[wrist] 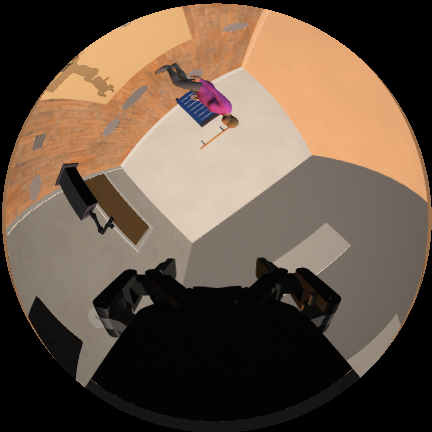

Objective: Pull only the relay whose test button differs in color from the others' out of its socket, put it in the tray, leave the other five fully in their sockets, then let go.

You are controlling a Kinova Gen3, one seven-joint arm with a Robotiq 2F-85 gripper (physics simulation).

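My gripper (pixel 215 267) is open, its two dark fingertips wide apart at the lower middle of the wrist view, with no object between them. Behind the fingers the view shows walls and ceiling of the room. The relays, their sockets and the tray do not show in this view, so where my gripper is relative to them cannot be told.
A person in a pink top (pixel 215 99) is at the upper middle, in front of a blue slatted unit (pixel 195 108). A wall rail (pixel 212 140) is near them. A black cabinet with an arm-like bracket (pixel 77 192) is at the left, by a brown panel (pixel 120 210).
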